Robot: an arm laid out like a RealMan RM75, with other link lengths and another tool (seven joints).
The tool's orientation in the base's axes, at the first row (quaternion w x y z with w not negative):
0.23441 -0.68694 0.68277 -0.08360
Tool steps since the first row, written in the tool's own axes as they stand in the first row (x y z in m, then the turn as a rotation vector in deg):
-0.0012 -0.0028 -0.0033 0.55 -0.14 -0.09
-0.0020 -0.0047 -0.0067 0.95 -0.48 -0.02
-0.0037 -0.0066 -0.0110 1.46 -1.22 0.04
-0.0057 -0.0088 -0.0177 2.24 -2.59 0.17
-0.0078 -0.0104 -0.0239 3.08 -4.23 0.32
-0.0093 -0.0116 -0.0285 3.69 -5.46 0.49
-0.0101 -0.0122 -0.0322 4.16 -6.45 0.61
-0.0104 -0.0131 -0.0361 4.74 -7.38 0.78
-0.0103 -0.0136 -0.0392 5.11 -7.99 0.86
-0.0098 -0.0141 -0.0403 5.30 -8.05 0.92
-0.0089 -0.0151 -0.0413 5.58 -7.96 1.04
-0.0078 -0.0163 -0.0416 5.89 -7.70 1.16
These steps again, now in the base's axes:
0.0010 0.0004 0.0044 0.12 -0.56 0.03
0.0012 0.0004 0.0083 0.47 -0.95 0.03
0.0009 0.0011 0.0133 1.19 -1.47 0.20
-0.0001 0.0015 0.0205 2.52 -2.26 0.52
-0.0015 0.0022 0.0271 4.11 -3.12 0.93
-0.0025 0.0027 0.0319 5.32 -3.73 1.20
-0.0036 0.0027 0.0356 6.29 -4.21 1.43
-0.0045 0.0021 0.0395 7.23 -4.78 1.56
-0.0054 0.0013 0.0424 7.83 -5.15 1.68
-0.0054 0.0006 0.0435 7.92 -5.33 1.62
-0.0049 -0.0005 0.0446 7.91 -5.57 1.42
-0.0039 -0.0017 0.0452 7.74 -5.84 1.13

